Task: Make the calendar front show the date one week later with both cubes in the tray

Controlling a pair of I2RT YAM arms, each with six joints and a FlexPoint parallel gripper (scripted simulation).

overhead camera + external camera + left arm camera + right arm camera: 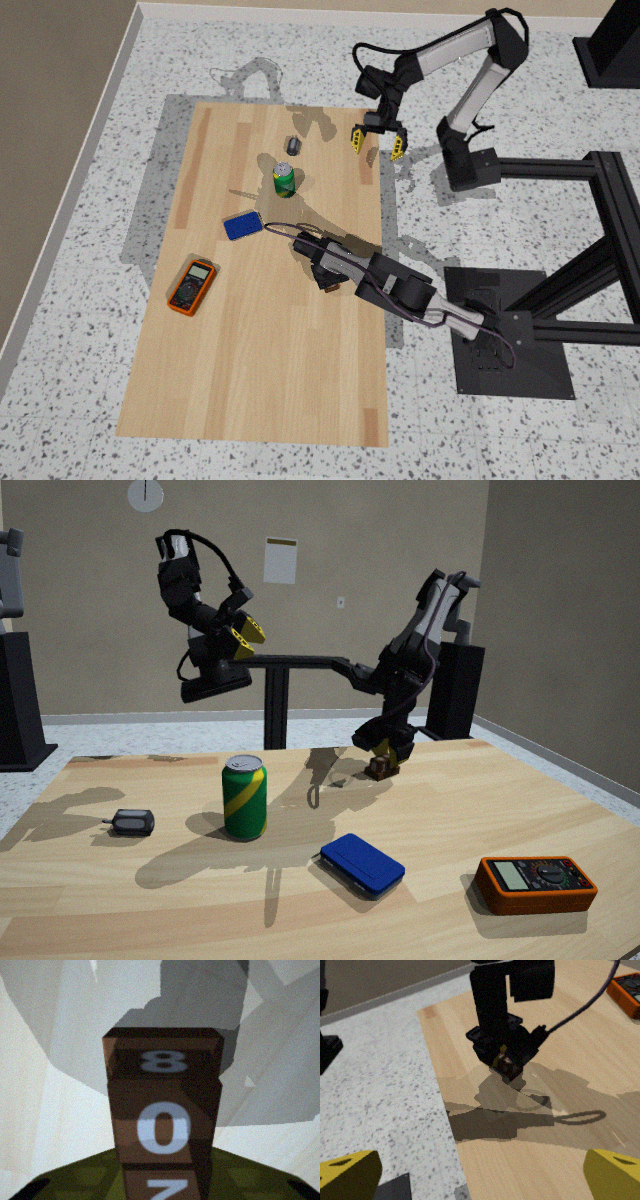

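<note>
My left gripper is now 2 cm to the left of the brown tray, 2 cm above it and 1 cm short of it. Round my left hand: blue case 28 cm ahead, 18 cm to the right, 1 cm below; then dark mouse-like object 52 cm to the right, 14 cm ahead, 1 cm below.
</note>
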